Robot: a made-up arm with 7 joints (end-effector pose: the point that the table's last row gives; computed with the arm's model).
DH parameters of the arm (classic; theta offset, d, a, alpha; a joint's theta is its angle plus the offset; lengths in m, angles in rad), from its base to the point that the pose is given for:
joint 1: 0 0.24 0 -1.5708
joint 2: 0 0 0 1.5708
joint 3: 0 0.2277 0.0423 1.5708
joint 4: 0 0 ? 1.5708
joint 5: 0 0.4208 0 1.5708
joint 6: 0 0 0.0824 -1.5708
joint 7: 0 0.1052 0 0
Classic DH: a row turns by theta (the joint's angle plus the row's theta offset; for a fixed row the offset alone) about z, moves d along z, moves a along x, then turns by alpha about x.
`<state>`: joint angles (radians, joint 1 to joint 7).
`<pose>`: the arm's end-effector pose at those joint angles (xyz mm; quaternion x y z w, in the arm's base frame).
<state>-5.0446 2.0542 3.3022 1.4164 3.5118 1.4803 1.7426</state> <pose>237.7 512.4 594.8 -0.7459 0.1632 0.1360 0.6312</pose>
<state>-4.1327 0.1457 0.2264 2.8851 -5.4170 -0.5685 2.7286</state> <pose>16.9 149.5 953.2 0.1187 0.1919 0.9548 0.1937</pose>
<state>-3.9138 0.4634 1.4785 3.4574 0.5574 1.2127 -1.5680</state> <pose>-91.8 304.4 911.3 0.3364 -0.1745 -0.1008 0.9199</pose>
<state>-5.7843 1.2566 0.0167 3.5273 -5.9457 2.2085 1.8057</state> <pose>483.5 312.1 520.6 -0.8460 0.5136 0.1149 0.0852</pose>
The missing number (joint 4, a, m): 0.0952
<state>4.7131 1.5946 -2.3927 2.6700 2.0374 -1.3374 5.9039</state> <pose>-37.2 -575.9 426.1 0.0713 0.1345 0.3744 0.9147</pose>
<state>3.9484 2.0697 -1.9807 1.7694 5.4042 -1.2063 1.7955</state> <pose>-590.5 -54.2 66.5 0.4382 -0.8448 -0.1970 0.2354</pose>
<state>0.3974 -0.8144 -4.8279 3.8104 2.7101 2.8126 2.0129</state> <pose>-183.2 -424.3 438.5 0.1760 0.9056 0.3499 0.1628</pose>
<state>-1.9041 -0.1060 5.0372 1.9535 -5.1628 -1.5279 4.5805</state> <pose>-289.5 149.2 725.8 -0.4919 -0.3108 -0.5334 0.6139</pose>
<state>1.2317 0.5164 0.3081 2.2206 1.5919 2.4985 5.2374</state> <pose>-41.7 516.1 591.6 0.1940 -0.6870 0.3786 0.5892</pose>
